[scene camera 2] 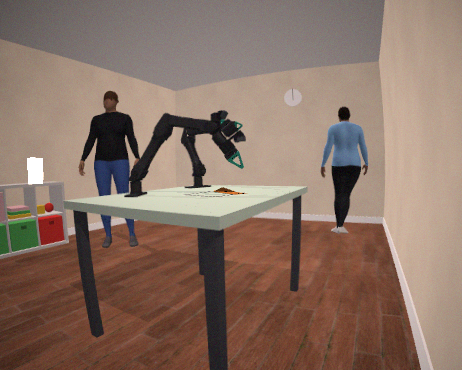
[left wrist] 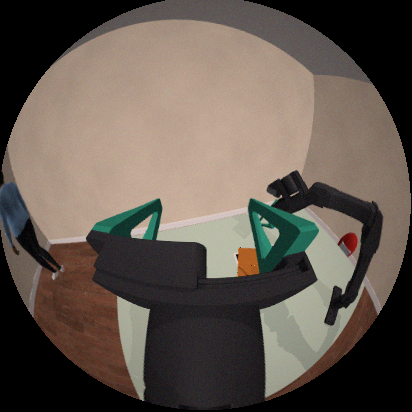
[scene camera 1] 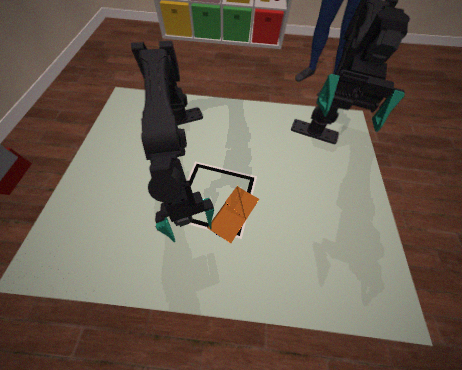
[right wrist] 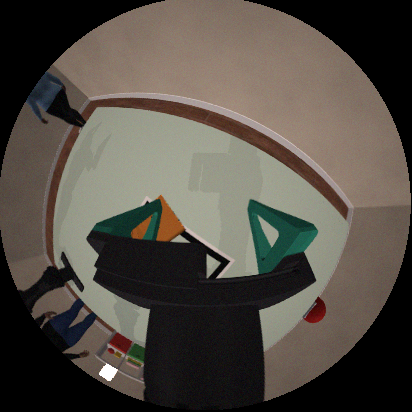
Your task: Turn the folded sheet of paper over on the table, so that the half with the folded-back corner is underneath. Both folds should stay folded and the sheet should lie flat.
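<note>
The folded orange sheet lies on the table, across the lower right corner of a black-and-white square outline in scene camera 1. The folded-back corner shows as creases on top near its upper end there. My right gripper is open and empty, above the table beside the sheet's lower left end; one finger overlaps the sheet's edge in the picture. In the right wrist view a finger hides part of the sheet. My left gripper is open and empty, raised well away from the sheet.
The pale green table top carries both arm bases. A shelf with coloured bins stands on the floor behind. One person stands behind the arms, another beyond the table. A red object shows beyond the table edge.
</note>
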